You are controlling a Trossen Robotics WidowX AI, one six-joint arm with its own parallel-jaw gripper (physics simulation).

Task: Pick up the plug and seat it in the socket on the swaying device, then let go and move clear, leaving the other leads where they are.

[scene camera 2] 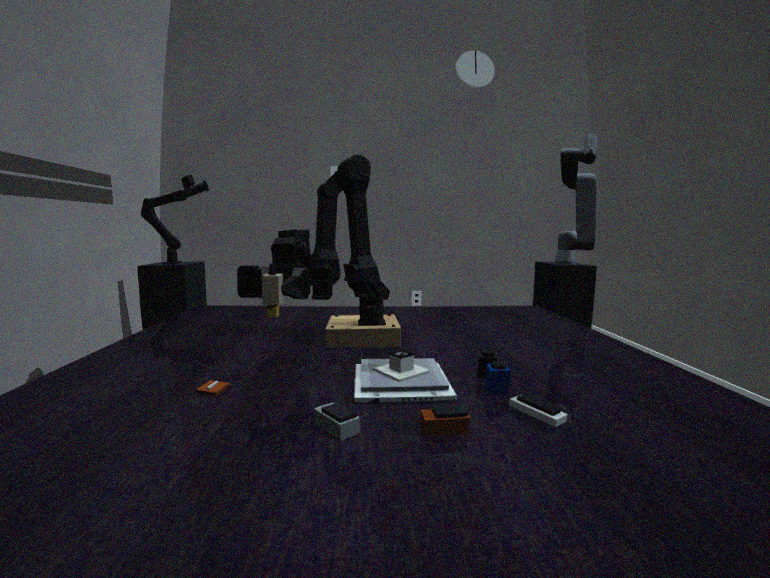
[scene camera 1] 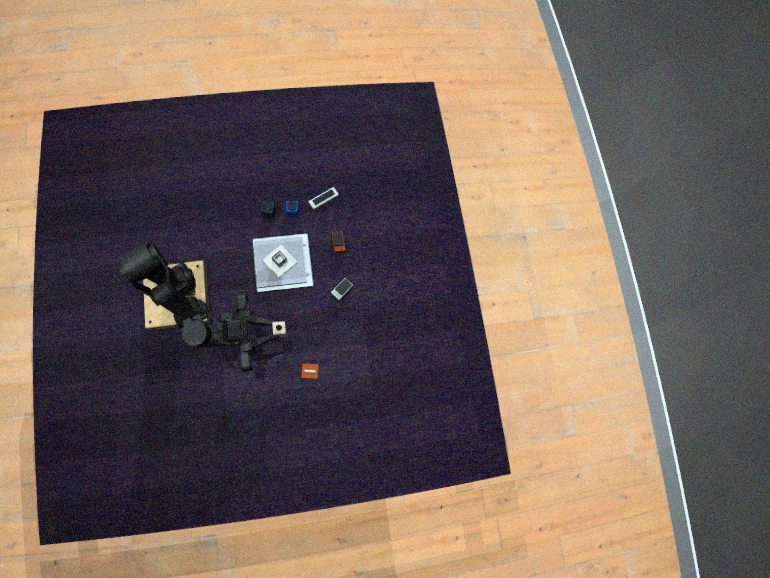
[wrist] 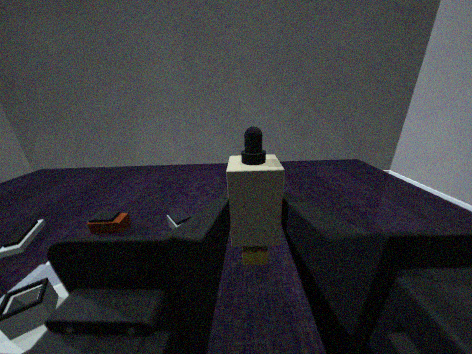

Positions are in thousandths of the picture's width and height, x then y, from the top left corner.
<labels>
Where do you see a device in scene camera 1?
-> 363,454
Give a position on an orange-and-black lead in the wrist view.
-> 219,629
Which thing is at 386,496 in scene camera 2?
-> My gripper.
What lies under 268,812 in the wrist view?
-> My gripper.
</labels>
